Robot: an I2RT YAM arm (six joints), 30 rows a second.
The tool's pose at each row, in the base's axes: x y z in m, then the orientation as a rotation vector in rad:
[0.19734, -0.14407, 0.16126, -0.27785, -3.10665, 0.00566]
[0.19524, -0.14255, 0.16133, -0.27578, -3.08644, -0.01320]
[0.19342, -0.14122, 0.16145, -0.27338, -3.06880, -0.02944]
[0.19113, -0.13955, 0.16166, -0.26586, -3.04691, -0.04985]
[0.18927, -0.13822, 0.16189, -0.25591, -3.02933, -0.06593]
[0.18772, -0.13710, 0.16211, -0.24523, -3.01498, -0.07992]
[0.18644, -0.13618, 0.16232, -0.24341, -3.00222, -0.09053]
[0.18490, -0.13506, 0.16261, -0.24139, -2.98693, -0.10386]
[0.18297, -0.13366, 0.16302, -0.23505, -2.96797, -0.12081]
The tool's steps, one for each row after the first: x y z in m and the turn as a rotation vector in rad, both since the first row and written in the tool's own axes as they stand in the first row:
[0.00234, 0.00112, -0.00002, -0.01029, 0.02129, -0.00034]
[0.00437, 0.00211, -0.00011, -0.01925, 0.03984, -0.00103]
[0.00692, 0.00334, -0.00027, -0.03064, 0.06314, -0.00484]
[0.00899, 0.00432, -0.00046, -0.03968, 0.08208, -0.01050]
[0.01072, 0.00515, -0.00064, -0.04769, 0.09769, -0.01686]
[0.01215, 0.00583, -0.00082, -0.05377, 0.11085, -0.01748]
[0.01387, 0.00665, -0.00108, -0.06155, 0.12659, -0.01812]
[0.01602, 0.00769, -0.00145, -0.07155, 0.14632, -0.02148]

